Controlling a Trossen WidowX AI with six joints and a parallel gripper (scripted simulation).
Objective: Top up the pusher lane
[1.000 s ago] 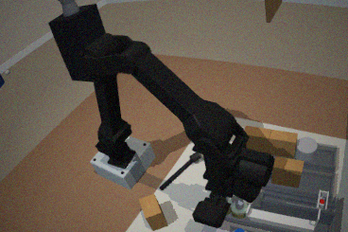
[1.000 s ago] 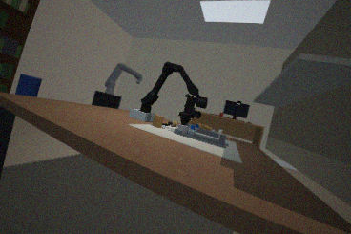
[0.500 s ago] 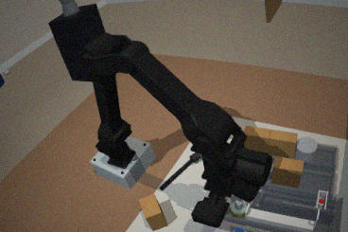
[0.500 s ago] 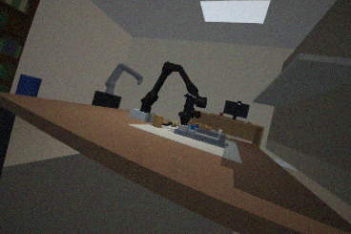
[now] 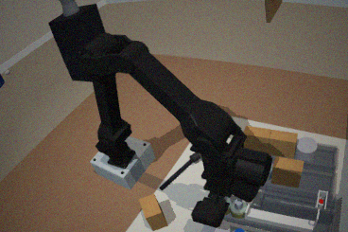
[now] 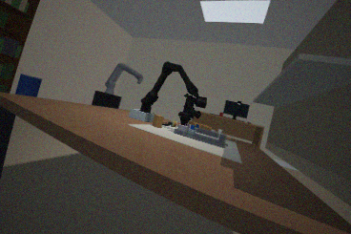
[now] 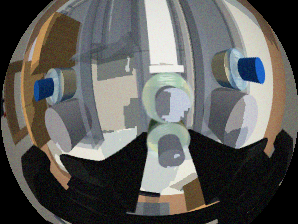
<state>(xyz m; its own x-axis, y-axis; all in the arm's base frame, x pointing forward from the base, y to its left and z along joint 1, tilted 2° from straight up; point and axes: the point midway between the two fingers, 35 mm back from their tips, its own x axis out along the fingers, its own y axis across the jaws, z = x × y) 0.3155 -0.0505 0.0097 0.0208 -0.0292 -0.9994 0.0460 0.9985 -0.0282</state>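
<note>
My gripper tip is now 15 cm past the tan box, 7 cm to the left of it and 1 cm below it. Round my gripper tip: red marker: 23 cm ahead, 3 cm to the left, 4 cm above; black tool: 16 cm behind, 8 cm to the left, 2 cm below.
</note>
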